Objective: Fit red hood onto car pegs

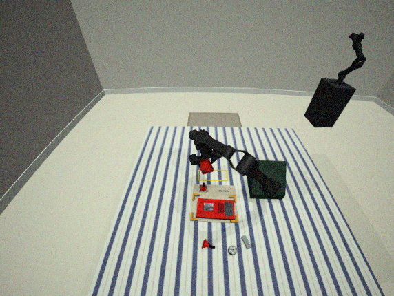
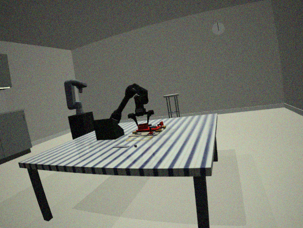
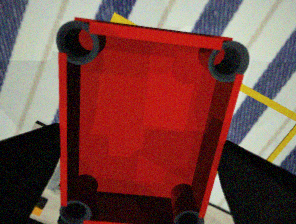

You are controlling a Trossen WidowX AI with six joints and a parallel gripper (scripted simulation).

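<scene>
Right now my gripper tip is 10 mm above the red hood. Also, from my gripper tip: grey bar (120 mm behind, 170 mm to the right, 90 mm below); then grey engine block (240 mm to the left, 70 mm below).
</scene>
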